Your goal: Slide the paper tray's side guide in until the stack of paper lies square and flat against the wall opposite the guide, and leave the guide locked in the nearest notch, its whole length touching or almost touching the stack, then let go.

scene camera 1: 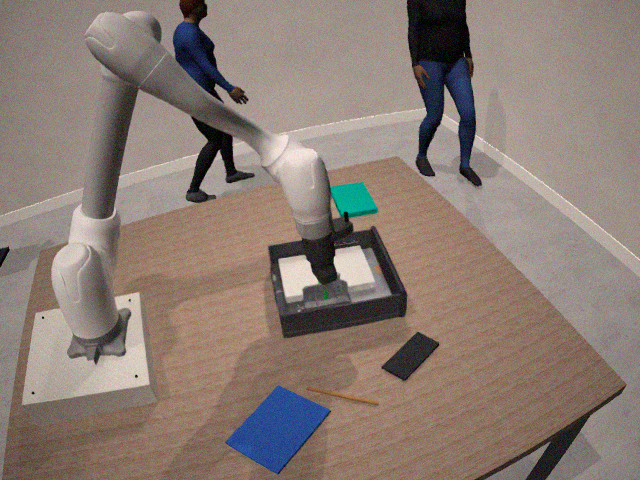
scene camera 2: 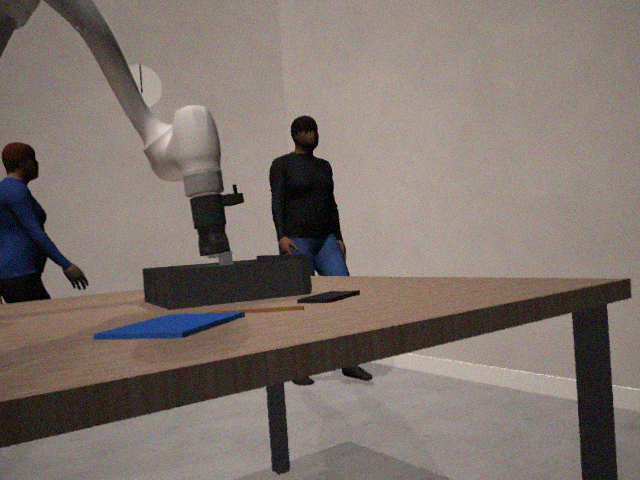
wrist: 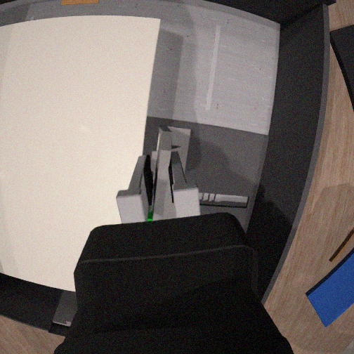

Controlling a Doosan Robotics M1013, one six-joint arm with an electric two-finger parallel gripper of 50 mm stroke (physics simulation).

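Places are measured from the arm's base along level axes (x right, y ahead, z up), in millimetres.
Where they show: gripper, fingertip midpoint: (scene camera 1: 336, 290); arm's base at its link origin: (scene camera 1: 100, 334).
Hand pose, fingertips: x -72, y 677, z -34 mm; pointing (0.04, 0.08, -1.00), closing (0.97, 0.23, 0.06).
Things, the pixels of their top centre, and the offset from my fingertips. "spot": a spot on its surface instead. Level surfaces: height alone.
- paper tray at its top centre: (scene camera 2: 221, 258) (scene camera 1: 332, 265) dx -50, dy +1, dz +49 mm
- white paper stack at a spot on its surface: (scene camera 1: 356, 268) spot: dx -83, dy +75, dz -4 mm
- grey side guide at its top centre: (scene camera 1: 323, 280) dx -10, dy -31, dz +36 mm
- black slab at its top centre: (scene camera 2: 329, 294) (scene camera 1: 411, 354) dx +249, dy +136, dz -38 mm
- orange stick at its top centre: (scene camera 2: 255, 308) (scene camera 1: 342, 395) dx +327, dy -58, dz -39 mm
- blue pad at its top centre: (scene camera 2: 175, 322) (scene camera 1: 277, 427) dx +388, dy -220, dz -38 mm
- table at its surface level: dz -46 mm
- teal pad at its top centre: (scene camera 1: 352, 197) dx -505, dy +166, dz -28 mm
The paper tray (scene camera 1: 343, 318) (scene camera 2: 227, 287) (wrist: 299, 100) is a dark open box on the table. The white paper stack (scene camera 1: 356, 268) (wrist: 75, 150) lies flat inside it. The grey side guide (scene camera 1: 312, 295) (wrist: 162, 175) stands upright beside the stack's near long edge in scene camera 1. A narrow dark strip shows between guide and stack at the guide's far end in the wrist view. My gripper (scene camera 1: 326, 284) (scene camera 2: 224, 258) (wrist: 159, 167) is shut on the side guide. The notched rail (wrist: 225, 200) lies right of the fingers. Contact with the opposite wall cannot be made out.
A black slab (scene camera 1: 410, 355) (scene camera 2: 328, 296), an orange stick (scene camera 1: 342, 395) and a blue pad (scene camera 1: 279, 428) (scene camera 2: 170, 325) lie before the tray on the table (scene camera 1: 196, 413). A teal pad (scene camera 1: 354, 198) lies behind it. Two people (scene camera 1: 199, 62) (scene camera 1: 442, 77) stand beyond the table.
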